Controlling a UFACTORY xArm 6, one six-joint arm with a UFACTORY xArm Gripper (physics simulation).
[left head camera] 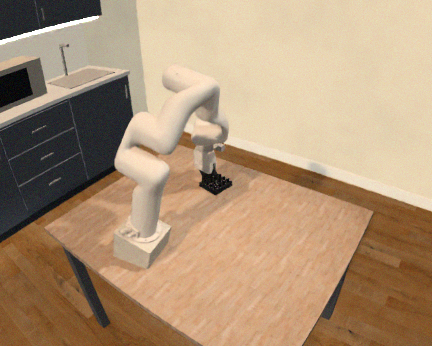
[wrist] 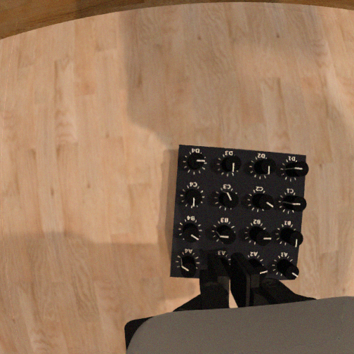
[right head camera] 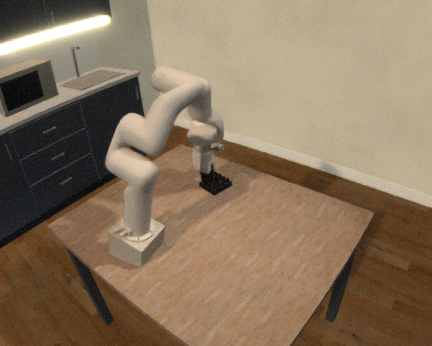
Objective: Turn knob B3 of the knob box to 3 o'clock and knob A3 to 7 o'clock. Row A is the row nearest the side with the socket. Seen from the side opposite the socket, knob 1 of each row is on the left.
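Seen in the pictures: gripper, fingertip midpoint: (left head camera: pixel 206 182) (right head camera: pixel 206 182); arm's base, link origin: (left head camera: pixel 143 229) (right head camera: pixel 136 228).
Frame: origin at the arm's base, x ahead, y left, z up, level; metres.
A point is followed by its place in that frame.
The black knob box (left head camera: pixel 216 188) @(z -0.087, x 0.438, y 0.049 m) (right head camera: pixel 216 188) @(z -0.093, x 0.448, y 0.052 m) (wrist: pixel 210 216) sits near the table's far edge, with row A nearest my gripper in the wrist view. Knob B3 (wrist: pixel 227 233) stands uncovered; its white line lies level and points left in the wrist view, 3 o'clock as seen from the side opposite the socket. My gripper (left head camera: pixel 208 177) @(z -0.082, x 0.441, y 0.109 m) (right head camera: pixel 207 177) @(z -0.082, x 0.441, y 0.109 m) (wrist: pixel 223 271) points down over row A. Its black fingers stand close together, one on each side of knob A3, with a narrow gap, and appear shut on it. They hide knob A3 and its line. The socket does not show.
Knob A4 (wrist: pixel 188 265) stands beside the left finger in the wrist view, and knob A2 (wrist: pixel 259 270) beside the right finger, partly covered. The rest of rows B, C and D stand behind. The wooden table (left head camera: pixel 260 240) @(z -0.116, x 0.316, y -0.279 m) (right head camera: pixel 260 240) @(z -0.116, x 0.331, y -0.292 m) (wrist: pixel 90 190) extends around the box.
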